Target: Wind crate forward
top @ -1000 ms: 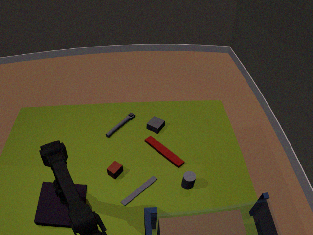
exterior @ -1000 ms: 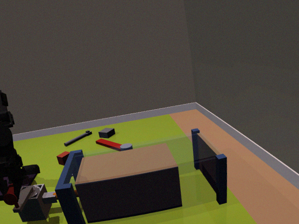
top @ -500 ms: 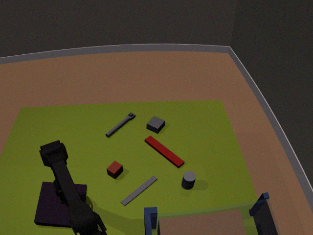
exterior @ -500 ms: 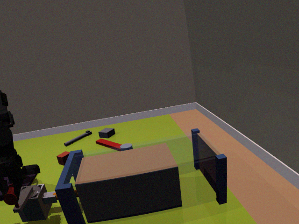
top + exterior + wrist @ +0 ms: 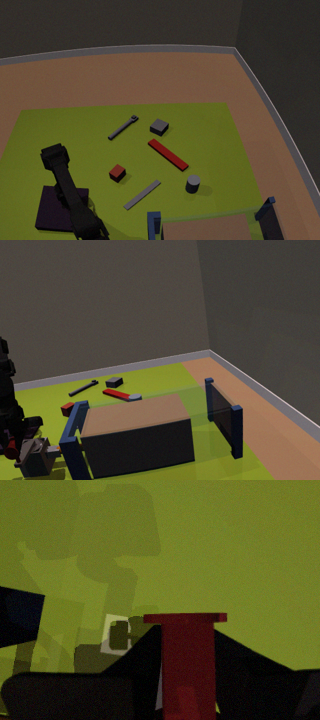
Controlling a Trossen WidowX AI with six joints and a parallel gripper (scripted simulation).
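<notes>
Right now my gripper tip is 6 cm to the right of the winch handle, 3 cm above it and 1 cm short of it. Round my gripper tip: red crank grip 2 cm to the left; then blue steel frame 17 cm ahead, 10 cm to the left, 2 cm below; then grey winch 11 cm to the left, 10 cm below.
</notes>
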